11 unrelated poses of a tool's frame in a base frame.
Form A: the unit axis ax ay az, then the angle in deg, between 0 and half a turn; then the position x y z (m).
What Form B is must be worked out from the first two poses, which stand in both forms.
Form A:
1: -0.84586, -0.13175, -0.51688, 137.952, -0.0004, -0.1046, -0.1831
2: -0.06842, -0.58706, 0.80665, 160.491, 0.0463, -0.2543, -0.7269
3: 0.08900, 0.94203, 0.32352, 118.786, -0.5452, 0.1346, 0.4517
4: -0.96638, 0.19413, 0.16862, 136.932, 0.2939, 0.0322, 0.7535
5: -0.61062, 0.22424, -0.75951, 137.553, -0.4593, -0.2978, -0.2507
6: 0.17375, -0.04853, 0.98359, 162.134, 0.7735, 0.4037, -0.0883
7: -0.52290, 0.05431, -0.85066, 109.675, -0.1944, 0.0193, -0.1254
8: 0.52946, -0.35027, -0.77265, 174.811, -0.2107, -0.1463, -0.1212
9: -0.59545, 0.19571, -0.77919, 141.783, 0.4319, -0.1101, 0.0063
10: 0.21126, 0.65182, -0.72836, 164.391, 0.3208, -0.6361, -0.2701
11: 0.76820, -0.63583, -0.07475, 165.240, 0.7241, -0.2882, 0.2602
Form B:
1: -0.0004, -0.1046, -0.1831, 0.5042, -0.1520, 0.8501, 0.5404, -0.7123, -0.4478
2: 0.0463, -0.2543, -0.7269, -0.9335, 0.3474, 0.0888, -0.1914, -0.2731, -0.9428
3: -0.5452, 0.1346, 0.4517, -0.4698, 0.4078, -0.7830, -0.1593, 0.8332, 0.5295
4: 0.2939, 0.0322, 0.7535, 0.8856, -0.2095, -0.4146, -0.4398, -0.6653, -0.6033
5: -0.4593, -0.2978, -0.2507, -0.0899, -0.7506, 0.6547, 0.2746, -0.6505, -0.7081
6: 0.7735, 0.4037, -0.0883, -0.8929, 0.2853, 0.3484, -0.3182, -0.9472, -0.0399
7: -0.1944, 0.0193, -0.1254, 0.0288, -0.8390, 0.5434, 0.7630, -0.3327, -0.5541
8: -0.2107, -0.1463, -0.1212, -0.4364, -0.4400, -0.7848, -0.3003, -0.7510, 0.5880
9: 0.4319, -0.1101, 0.0063, -0.1525, -0.6901, 0.7074, 0.2739, -0.7173, -0.6407
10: 0.3208, -0.6361, -0.2701, -0.8755, 0.0743, -0.4775, 0.4663, -0.1291, -0.8752
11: 0.7241, -0.2882, 0.2602, 0.1938, -0.9798, 0.0490, -0.9417, -0.1718, 0.2892
